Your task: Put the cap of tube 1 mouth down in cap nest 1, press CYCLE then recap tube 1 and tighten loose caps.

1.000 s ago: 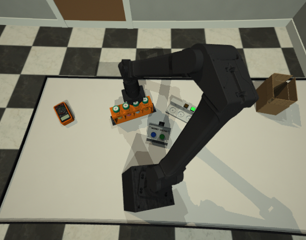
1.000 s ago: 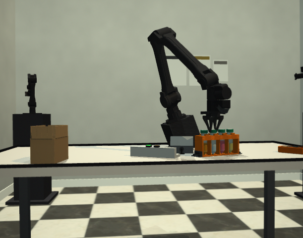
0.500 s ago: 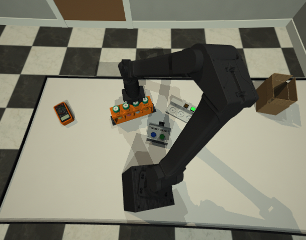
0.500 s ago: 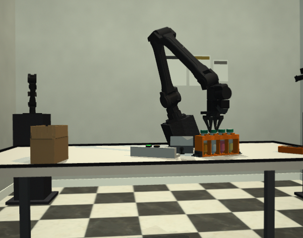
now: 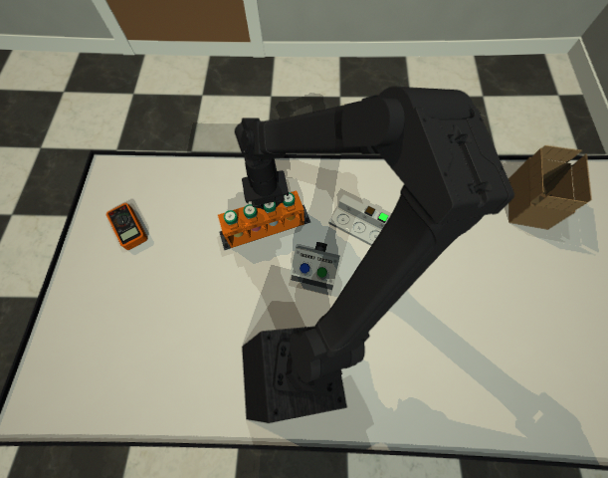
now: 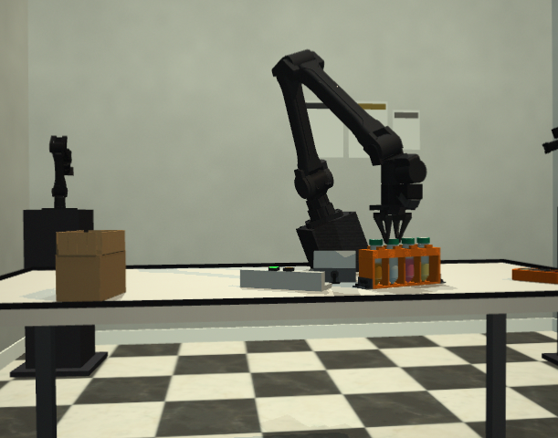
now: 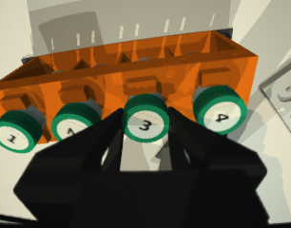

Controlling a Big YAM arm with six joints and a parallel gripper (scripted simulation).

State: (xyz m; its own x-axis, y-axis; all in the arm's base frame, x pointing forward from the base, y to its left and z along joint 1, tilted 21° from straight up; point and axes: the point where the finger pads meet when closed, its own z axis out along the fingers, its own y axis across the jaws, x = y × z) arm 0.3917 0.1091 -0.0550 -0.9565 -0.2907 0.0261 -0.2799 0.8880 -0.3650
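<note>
The green key lies 16 cm behind my hand, 15 cm to the right of it and 5 cm below it. From my hand the other things lie so: key housing 14 cm behind, 12 cm to the right, 6 cm below; blue key 15 cm behind, 10 cm to the right, 5 cm below; cap 4 cm behind, 10 cm to the left.
</note>
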